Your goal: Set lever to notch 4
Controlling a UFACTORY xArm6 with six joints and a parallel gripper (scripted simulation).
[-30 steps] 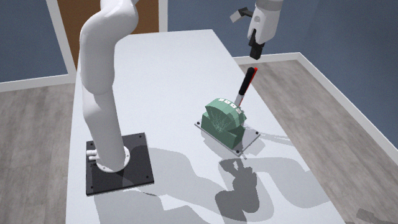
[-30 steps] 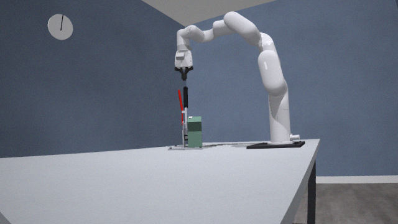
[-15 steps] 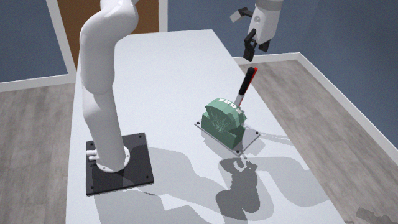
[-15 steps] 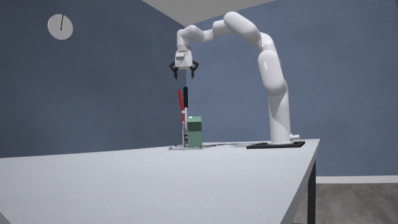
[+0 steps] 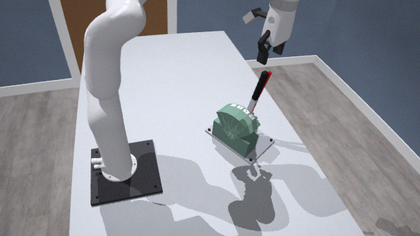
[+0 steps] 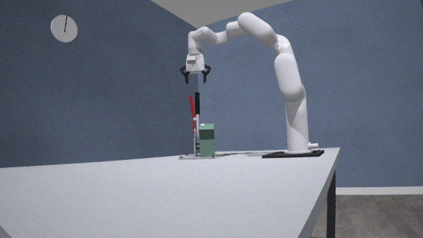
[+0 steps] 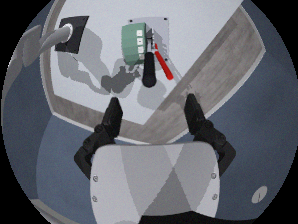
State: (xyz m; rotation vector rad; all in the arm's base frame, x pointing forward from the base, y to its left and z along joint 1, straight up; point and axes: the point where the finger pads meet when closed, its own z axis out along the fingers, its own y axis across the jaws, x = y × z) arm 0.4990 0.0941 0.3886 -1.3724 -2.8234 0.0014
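Now: the red bar 20 cm below my hand and 2 cm to the left of it.
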